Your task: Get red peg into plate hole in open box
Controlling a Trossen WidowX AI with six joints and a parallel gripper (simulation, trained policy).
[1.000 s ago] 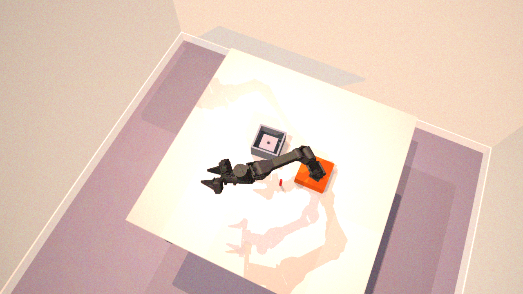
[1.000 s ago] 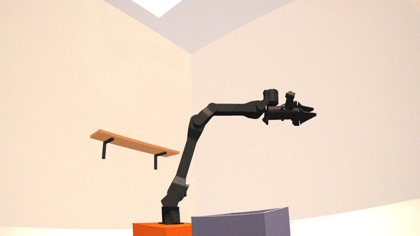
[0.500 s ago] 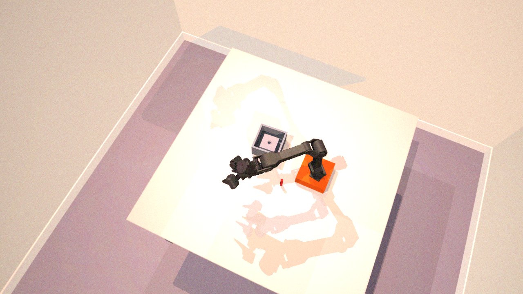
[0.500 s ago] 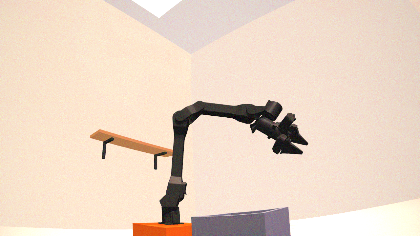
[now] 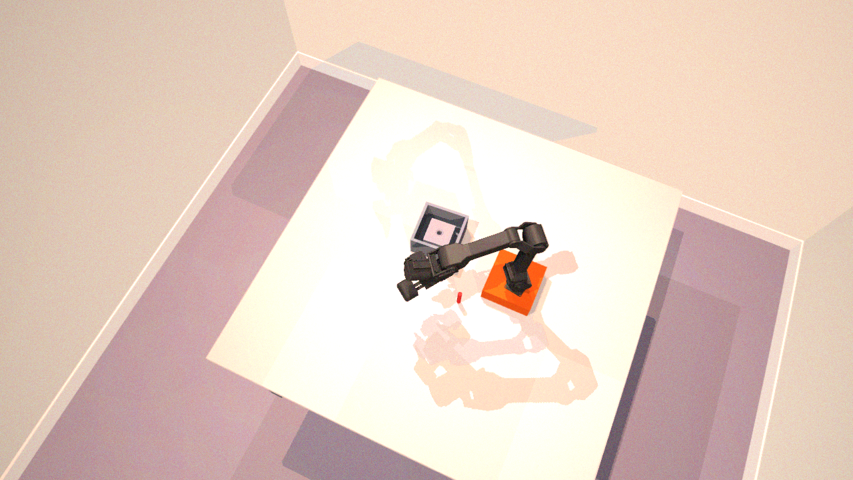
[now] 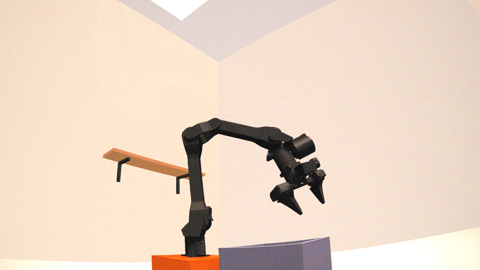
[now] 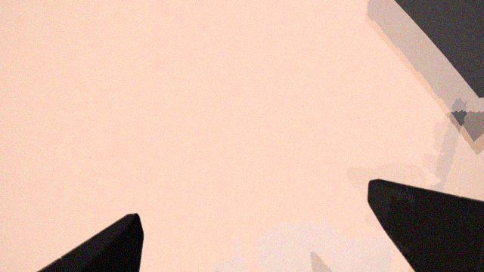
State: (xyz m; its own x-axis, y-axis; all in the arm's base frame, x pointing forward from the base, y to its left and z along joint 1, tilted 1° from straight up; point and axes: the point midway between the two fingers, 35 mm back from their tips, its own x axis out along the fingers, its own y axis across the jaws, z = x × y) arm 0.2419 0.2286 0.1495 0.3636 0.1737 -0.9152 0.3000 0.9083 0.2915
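Right now the red peg is 140 mm below my gripper tip, 120 mm behind it and 90 mm to the right of it. From my gripper tip the other things lie so: grey box: 250 mm to the right, 150 mm below, 70 mm ahead; pale plate: 250 mm to the right, 130 mm below, 70 mm ahead.
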